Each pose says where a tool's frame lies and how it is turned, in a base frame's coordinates. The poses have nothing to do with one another.
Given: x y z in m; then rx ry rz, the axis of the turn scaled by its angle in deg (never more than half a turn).
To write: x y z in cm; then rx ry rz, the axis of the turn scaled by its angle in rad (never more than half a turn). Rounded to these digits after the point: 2 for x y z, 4 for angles.
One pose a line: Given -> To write
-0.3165 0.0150 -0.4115 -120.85 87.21 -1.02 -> -31.65 1.50 -41.15 -2.1092 1.5221 -0.0178
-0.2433 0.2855 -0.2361 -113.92 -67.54 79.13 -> -24.33 28.55 -23.61 -1.9883 -1.1788 1.3811
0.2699 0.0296 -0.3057 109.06 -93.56 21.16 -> 26.99 2.96 -30.57 1.9035 -1.6329 0.3693
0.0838 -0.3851 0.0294 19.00 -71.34 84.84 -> 8.38 -38.51 2.94 0.3316 -1.2451 1.4807
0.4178 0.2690 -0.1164 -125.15 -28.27 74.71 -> 41.78 26.90 -11.64 -2.1843 -0.4934 1.3039
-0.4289 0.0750 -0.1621 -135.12 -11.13 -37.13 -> -42.89 7.50 -16.21 -2.3583 -0.1943 -0.6480
